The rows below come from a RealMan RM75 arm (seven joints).
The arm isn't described. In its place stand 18 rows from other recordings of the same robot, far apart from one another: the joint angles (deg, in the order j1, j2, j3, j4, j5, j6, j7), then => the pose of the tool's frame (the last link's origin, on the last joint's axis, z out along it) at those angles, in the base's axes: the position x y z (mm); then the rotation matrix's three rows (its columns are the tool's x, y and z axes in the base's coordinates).
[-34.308, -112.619, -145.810, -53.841, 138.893, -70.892, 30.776] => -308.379 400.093 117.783; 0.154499 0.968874 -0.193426; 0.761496 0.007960 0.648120; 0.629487 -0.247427 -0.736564
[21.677, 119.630, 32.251, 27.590, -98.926, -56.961, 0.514] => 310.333 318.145 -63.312; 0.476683 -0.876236 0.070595; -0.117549 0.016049 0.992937; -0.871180 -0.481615 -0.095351
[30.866, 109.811, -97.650, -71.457, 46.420, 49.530, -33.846] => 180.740 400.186 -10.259; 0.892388 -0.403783 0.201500; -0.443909 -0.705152 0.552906; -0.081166 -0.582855 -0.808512
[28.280, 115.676, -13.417, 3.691, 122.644, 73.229, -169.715] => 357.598 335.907 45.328; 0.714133 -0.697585 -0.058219; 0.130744 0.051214 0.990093; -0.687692 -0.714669 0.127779
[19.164, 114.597, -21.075, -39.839, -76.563, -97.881, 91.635] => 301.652 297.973 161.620; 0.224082 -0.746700 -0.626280; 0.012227 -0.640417 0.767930; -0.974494 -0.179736 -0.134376
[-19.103, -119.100, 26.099, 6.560, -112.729, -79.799, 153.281] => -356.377 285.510 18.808; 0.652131 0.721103 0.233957; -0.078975 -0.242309 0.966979; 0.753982 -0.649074 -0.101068
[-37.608, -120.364, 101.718, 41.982, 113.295, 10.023, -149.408] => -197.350 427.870 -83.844; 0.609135 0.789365 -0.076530; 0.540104 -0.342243 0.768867; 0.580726 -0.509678 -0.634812
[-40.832, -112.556, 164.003, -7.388, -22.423, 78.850, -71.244] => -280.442 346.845 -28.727; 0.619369 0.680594 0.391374; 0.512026 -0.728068 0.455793; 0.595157 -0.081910 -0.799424
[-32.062, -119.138, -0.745, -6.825, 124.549, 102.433, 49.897] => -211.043 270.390 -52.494; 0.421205 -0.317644 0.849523; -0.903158 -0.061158 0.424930; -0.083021 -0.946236 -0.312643
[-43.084, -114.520, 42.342, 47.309, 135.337, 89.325, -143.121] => -223.405 390.835 39.361; 0.354254 0.934534 0.033921; 0.904119 -0.351540 0.242876; 0.238900 -0.055371 -0.969464
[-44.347, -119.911, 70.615, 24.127, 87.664, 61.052, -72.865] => -179.662 391.044 -82.102; 0.865399 0.351787 0.356833; 0.219613 -0.906364 0.360937; 0.450393 -0.233989 -0.861624
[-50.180, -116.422, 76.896, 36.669, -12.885, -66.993, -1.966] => -262.349 409.355 -17.326; 0.230203 0.647191 -0.726740; 0.971945 -0.115865 0.204692; 0.048271 -0.753472 -0.655706
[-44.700, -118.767, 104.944, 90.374, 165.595, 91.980, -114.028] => -82.067 348.140 -26.008; 0.578547 -0.565427 -0.587857; -0.343490 -0.822595 0.453158; -0.739796 -0.060250 -0.670128
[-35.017, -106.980, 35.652, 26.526, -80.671, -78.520, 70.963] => -279.373 395.195 89.694; 0.298242 0.874194 0.383192; 0.581801 -0.484759 0.653082; 0.756676 0.028164 -0.653183
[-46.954, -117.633, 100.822, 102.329, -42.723, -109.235, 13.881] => -36.789 273.228 -17.626; 0.852008 0.217818 -0.476066; 0.290356 -0.953270 0.083490; -0.435633 -0.209362 -0.875438
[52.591, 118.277, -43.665, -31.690, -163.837, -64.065, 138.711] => 255.530 419.732 -19.754; 0.517418 -0.745480 0.420164; -0.855523 -0.439773 0.273276; -0.018945 -0.500858 -0.865322
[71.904, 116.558, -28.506, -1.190, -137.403, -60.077, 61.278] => 102.302 419.914 -104.452; 0.981819 0.064434 -0.178547; 0.091722 -0.984564 0.149068; -0.166186 -0.162735 -0.972574
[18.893, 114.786, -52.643, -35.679, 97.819, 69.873, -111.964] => 320.451 335.310 44.248; 0.724078 -0.618604 -0.305025; -0.219938 -0.626246 0.747959; -0.653711 -0.474494 -0.589506
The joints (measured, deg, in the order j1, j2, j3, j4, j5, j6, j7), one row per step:
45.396 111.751 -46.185 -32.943 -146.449 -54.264 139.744
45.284 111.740 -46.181 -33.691 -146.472 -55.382 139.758
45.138 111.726 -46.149 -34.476 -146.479 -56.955 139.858
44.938 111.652 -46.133 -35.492 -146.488 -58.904 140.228
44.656 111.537 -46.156 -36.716 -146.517 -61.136 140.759
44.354 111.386 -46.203 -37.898 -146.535 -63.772 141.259
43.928 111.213 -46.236 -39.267 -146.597 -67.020 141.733
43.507 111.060 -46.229 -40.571 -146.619 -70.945 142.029
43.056 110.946 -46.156 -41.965 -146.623 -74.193 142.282
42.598 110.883 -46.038 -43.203 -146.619 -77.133 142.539
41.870 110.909 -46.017 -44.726 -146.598 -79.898 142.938
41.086 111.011 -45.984 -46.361 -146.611 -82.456 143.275
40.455 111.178 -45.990 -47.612 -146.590 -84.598 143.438
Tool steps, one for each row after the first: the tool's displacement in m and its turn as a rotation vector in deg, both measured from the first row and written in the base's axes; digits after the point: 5 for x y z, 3 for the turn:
-0.00162 -0.00071 0.00130 -0.512 0.167 0.209
-0.00332 -0.00240 0.00215 -1.364 0.558 0.263
-0.00526 -0.00444 0.00388 -2.291 1.084 0.149
-0.00715 -0.00697 0.00634 -3.299 1.632 -0.075
-0.00894 -0.01059 0.00840 -4.716 2.260 -0.392
-0.01046 -0.01579 0.01069 -6.583 2.944 -0.817
-0.01236 -0.02280 0.01198 -9.163 3.834 -1.275
-0.01400 -0.02855 0.01437 -11.058 4.501 -1.584
-0.01518 -0.03428 0.01634 -12.775 5.176 -1.975
-0.01534 -0.04067 0.01863 -14.224 5.760 -2.513
-0.01537 -0.04696 0.02098 -15.485 6.218 -2.968
-0.01562 -0.05260 0.02189 -16.728 6.650 -3.282

